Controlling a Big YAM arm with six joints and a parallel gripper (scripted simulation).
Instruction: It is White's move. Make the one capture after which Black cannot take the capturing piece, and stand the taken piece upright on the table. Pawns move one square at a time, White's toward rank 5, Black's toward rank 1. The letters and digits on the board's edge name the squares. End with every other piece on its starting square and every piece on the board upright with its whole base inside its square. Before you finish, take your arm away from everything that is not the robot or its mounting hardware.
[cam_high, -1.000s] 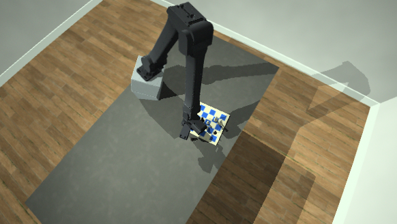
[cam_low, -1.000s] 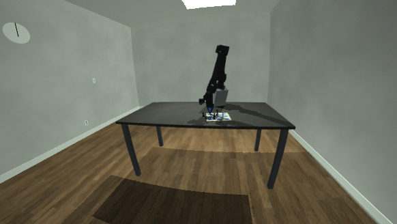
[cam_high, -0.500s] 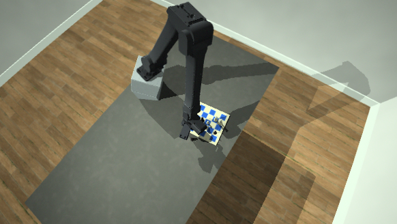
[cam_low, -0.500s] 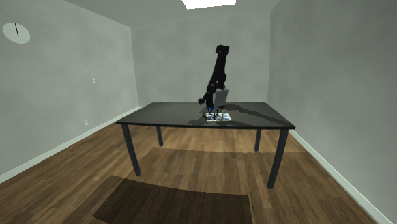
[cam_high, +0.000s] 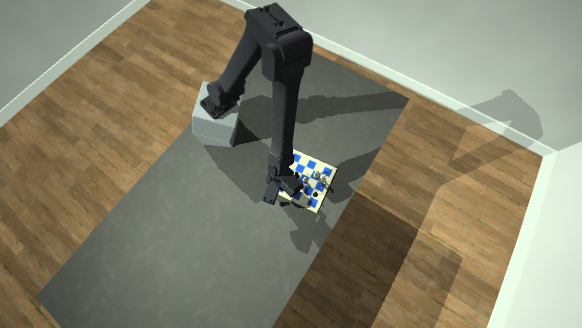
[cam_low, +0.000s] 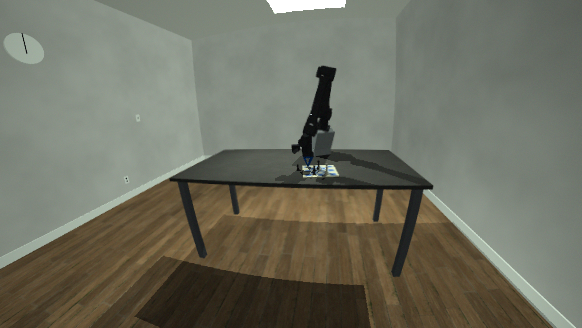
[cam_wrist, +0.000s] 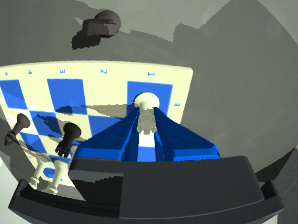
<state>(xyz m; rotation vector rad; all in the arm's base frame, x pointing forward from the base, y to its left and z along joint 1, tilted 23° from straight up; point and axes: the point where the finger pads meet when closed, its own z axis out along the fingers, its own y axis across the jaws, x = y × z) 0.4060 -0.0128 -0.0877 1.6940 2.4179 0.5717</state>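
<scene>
Right now the black piece is 5 cm ahead of my hand, 6 cm to the right of it and 1 cm below it. Also, from my hand: cream chessboard 5 cm ahead, 9 cm to the left, 2 cm below; then white piece right at my hand.
</scene>
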